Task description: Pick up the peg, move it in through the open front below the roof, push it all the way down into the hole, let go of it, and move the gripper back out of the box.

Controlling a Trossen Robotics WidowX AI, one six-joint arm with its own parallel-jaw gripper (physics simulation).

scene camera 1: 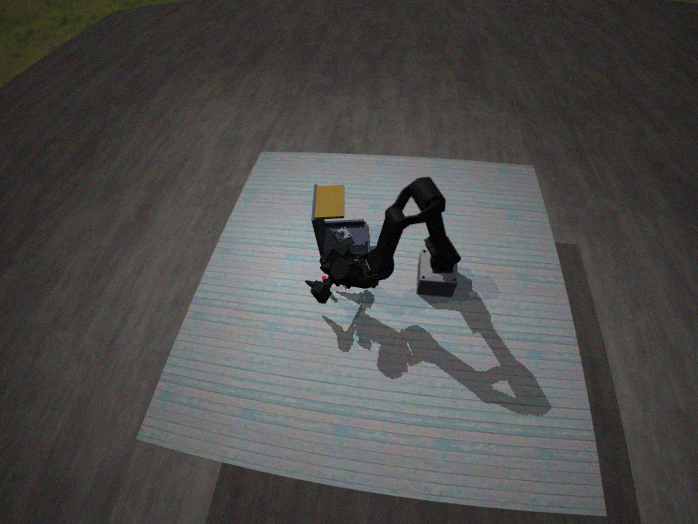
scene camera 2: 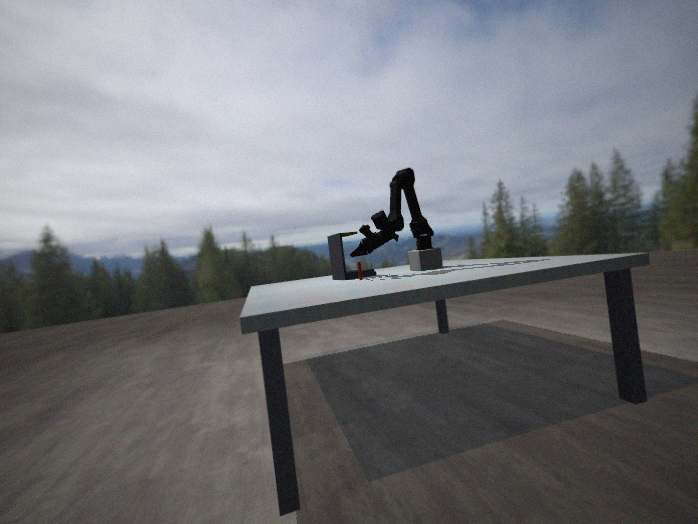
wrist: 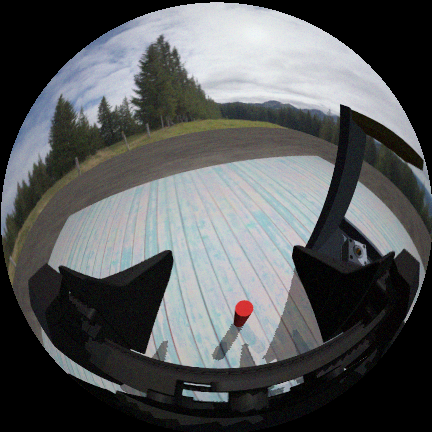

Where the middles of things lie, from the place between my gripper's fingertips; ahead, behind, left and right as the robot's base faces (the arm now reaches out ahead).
My gripper is now 190 mm to the left of the dark back wall (wrist: pixel 351 143) and 10 mm below it. The rest, counted from my hand: yellow roof (scene camera 1: pixel 329 199) 50 mm behind, 190 mm to the right, 110 mm above; then box (scene camera 1: pixel 357 228) 80 mm behind, 190 mm to the right.
